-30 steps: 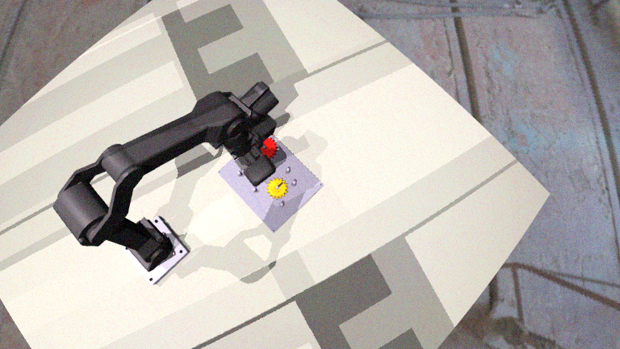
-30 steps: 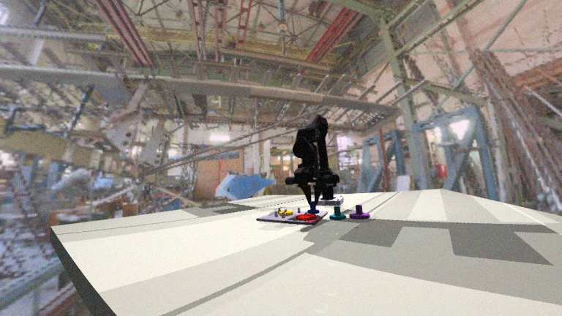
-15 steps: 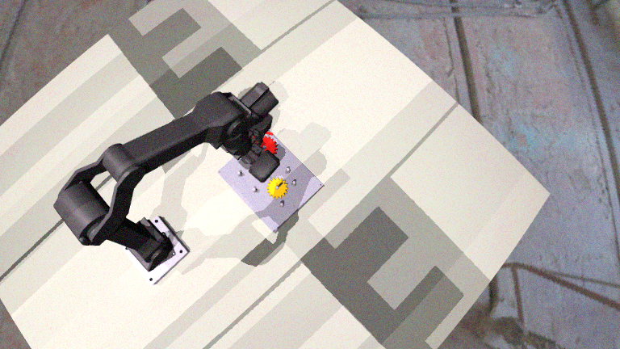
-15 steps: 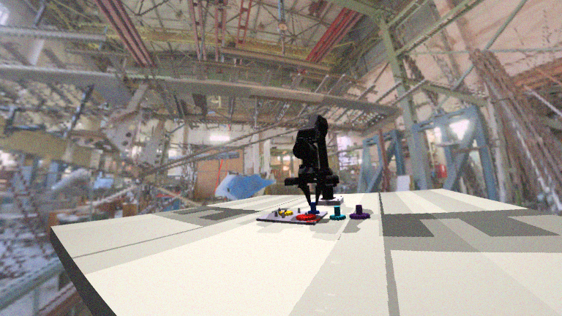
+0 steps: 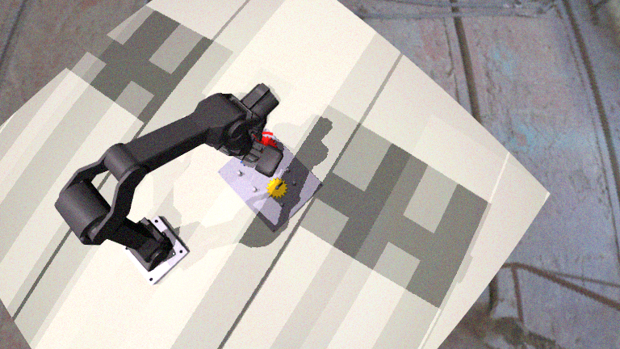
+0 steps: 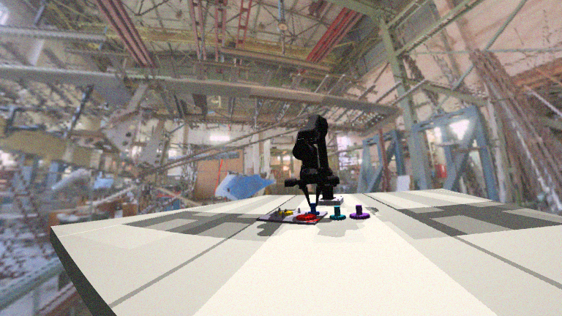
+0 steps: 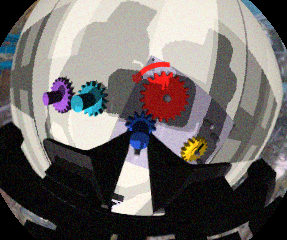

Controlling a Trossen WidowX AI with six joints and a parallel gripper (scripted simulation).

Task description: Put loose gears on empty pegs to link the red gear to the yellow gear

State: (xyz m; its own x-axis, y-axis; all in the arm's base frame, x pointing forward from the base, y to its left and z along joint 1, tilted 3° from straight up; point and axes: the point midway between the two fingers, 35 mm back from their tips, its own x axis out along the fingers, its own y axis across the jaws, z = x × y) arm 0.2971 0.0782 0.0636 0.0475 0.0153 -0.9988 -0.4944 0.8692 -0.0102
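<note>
My gripper tip is 1 cm above the blue gear. From my gripper tip the other things lie so: teal gear 2 cm behind, 8 cm to the left, 2 cm below; then red gear 5 cm ahead, 2 cm below; then yellow gear 2 cm ahead, 10 cm to the right, 2 cm below.
</note>
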